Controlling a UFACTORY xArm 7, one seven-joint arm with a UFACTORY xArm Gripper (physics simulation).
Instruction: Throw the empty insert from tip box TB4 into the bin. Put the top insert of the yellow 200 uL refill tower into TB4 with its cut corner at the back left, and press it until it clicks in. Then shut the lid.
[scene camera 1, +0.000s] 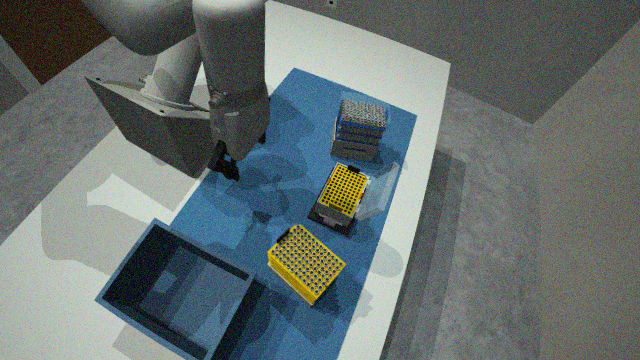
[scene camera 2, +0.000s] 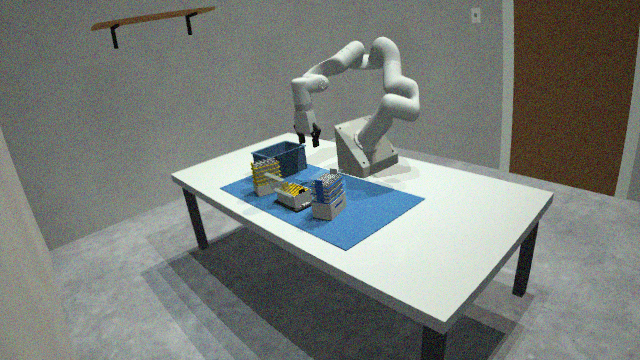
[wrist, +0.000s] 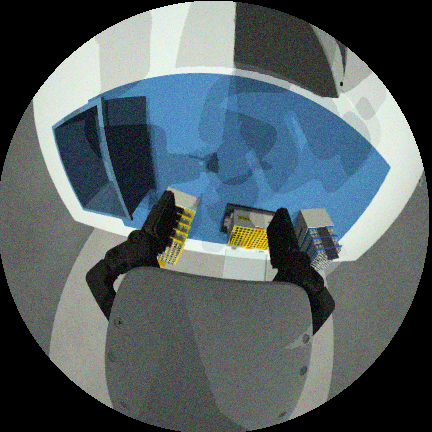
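My gripper (scene camera 1: 248, 157) (scene camera 2: 309, 144) (wrist: 224, 210) is open and empty, high above the mat between the bin and the robot base. TB4 (scene camera 1: 334, 214) (scene camera 2: 292, 201) (wrist: 242, 225) stands on a dark base, with a yellow insert (scene camera 1: 344, 189) (scene camera 2: 295, 189) (wrist: 250, 238) of empty holes in it. Its clear lid (scene camera 1: 381, 195) (wrist: 245, 265) stands open. The yellow refill tower (scene camera 1: 306, 262) (scene camera 2: 266, 177) (wrist: 182, 225) stands beside TB4, turned at an angle, its top insert full of tips. The blue bin (scene camera 1: 150, 240) (scene camera 2: 294, 162) (wrist: 130, 150) shows no insert inside. Cut corners are too small to tell.
A blue-trimmed tower (scene camera 1: 357, 130) (scene camera 2: 329, 197) (wrist: 317, 235) stands on the other side of TB4. The blue mat (scene camera 1: 300, 90) (scene camera 2: 380, 200) (wrist: 175, 115) lies under the boxes. The robot's wedge base (scene camera 1: 160, 135) (scene camera 2: 367, 150) (wrist: 280, 50) stands at the mat's edge.
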